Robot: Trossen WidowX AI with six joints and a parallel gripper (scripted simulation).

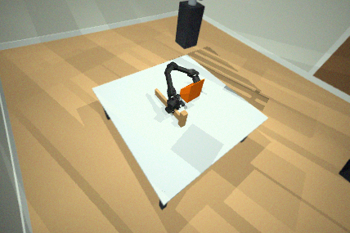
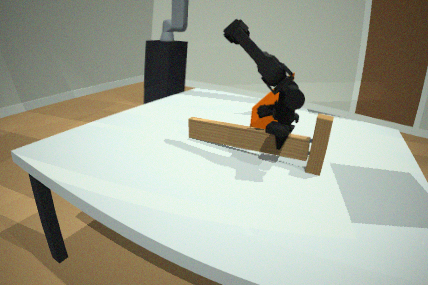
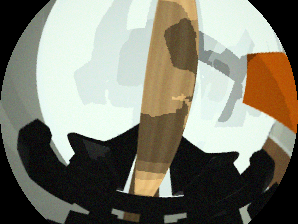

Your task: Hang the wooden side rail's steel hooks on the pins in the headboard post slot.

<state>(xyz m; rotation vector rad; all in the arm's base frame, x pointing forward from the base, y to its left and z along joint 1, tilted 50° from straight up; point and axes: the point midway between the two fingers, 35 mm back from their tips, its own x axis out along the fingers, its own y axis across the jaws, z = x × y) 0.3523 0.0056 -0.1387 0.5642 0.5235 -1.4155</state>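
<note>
My gripper tip is 120 mm to the right of the headboard post and 40 mm below it.
</note>
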